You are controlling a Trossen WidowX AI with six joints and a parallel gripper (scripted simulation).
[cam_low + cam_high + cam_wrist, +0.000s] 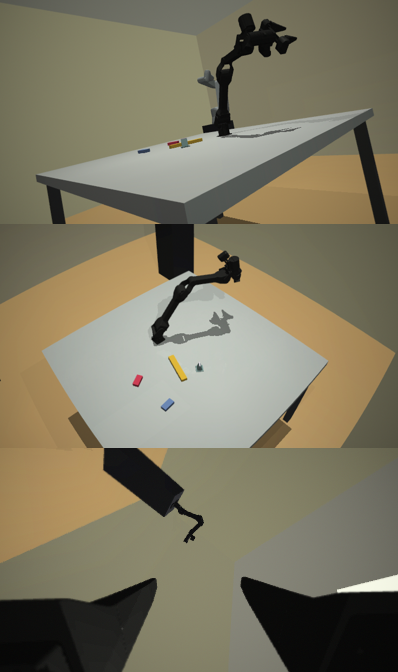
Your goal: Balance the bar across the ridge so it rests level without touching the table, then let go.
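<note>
Now: gripper tip 210 mm short of the yellow bar, 580 mm to the left of it and 390 mm above it. Also, from my gripper tip: red block: 130 mm ahead, 800 mm to the right, 390 mm below; blue block: 360 mm ahead, 770 mm to the right, 390 mm below.
</note>
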